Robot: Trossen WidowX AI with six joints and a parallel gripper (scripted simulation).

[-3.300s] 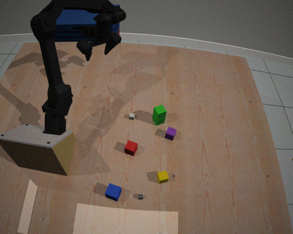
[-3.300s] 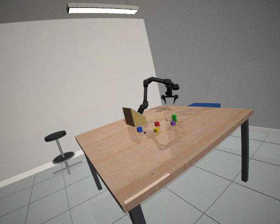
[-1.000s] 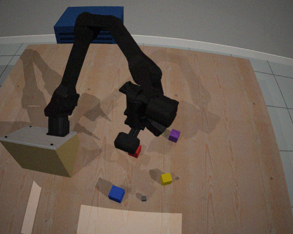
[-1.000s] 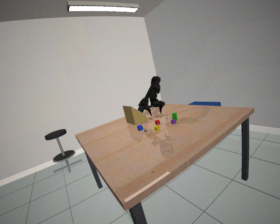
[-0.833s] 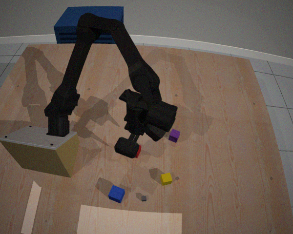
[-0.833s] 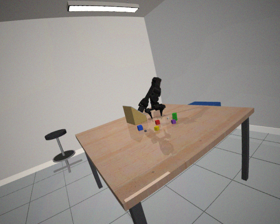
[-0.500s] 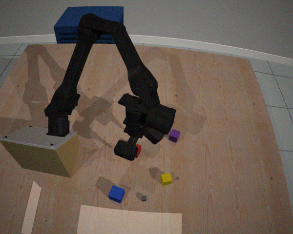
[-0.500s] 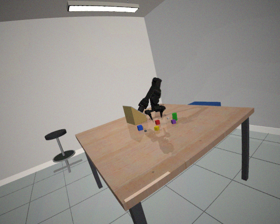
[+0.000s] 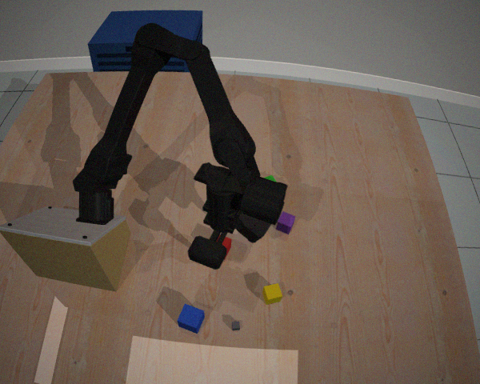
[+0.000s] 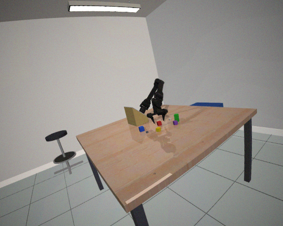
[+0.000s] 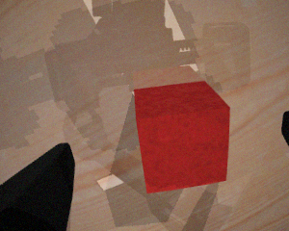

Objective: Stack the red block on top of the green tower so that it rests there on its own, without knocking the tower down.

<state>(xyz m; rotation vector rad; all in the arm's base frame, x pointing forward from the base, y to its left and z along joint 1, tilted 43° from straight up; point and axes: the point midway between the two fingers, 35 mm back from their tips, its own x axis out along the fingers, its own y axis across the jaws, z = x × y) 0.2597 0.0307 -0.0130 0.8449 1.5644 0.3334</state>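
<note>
The red block lies 1 cm below my gripper tip. From my gripper tip the other things lie so: purple cube 13 cm ahead, 7 cm to the left, 1 cm below; yellow cube 11 cm ahead, 10 cm to the right, 1 cm below; blue cube 5 cm behind, 17 cm to the right, 1 cm below.
</note>
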